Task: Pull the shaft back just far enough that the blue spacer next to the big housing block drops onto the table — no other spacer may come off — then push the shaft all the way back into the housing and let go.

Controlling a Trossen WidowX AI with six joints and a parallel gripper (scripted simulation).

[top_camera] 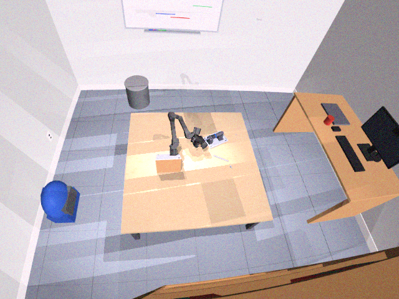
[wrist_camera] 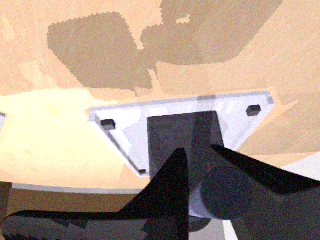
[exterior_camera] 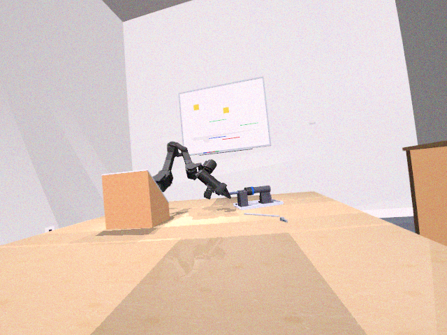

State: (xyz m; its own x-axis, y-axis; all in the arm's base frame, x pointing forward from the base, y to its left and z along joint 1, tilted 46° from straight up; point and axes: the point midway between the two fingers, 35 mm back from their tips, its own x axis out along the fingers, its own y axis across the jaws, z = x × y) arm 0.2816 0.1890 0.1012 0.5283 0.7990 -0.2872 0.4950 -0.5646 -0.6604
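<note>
My gripper tip is now 50 mm short of the dark shaft, 30 mm to the right of it and 20 mm below it. Also, from my gripper tip: small piece: 260 mm to the right, 260 mm ahead, 50 mm below; blue spacer: 110 mm ahead, 60 mm to the left, 20 mm above.
</note>
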